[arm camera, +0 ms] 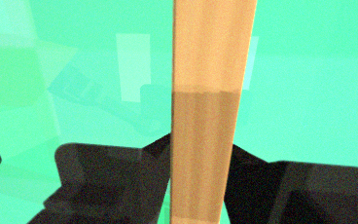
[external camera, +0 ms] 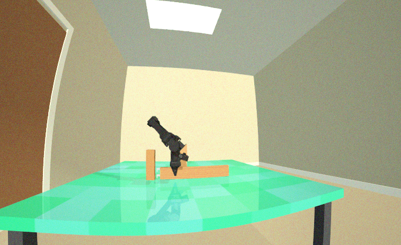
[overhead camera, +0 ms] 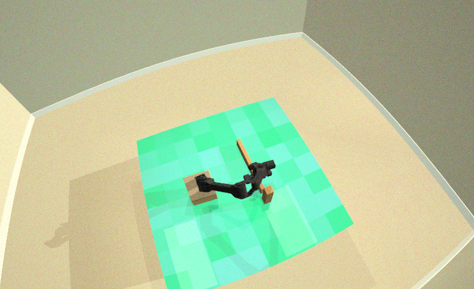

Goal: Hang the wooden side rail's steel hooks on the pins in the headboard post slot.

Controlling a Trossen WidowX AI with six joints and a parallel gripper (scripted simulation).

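Right now the headboard post is 150 mm to the right of my gripper tip and 70 mm above it.
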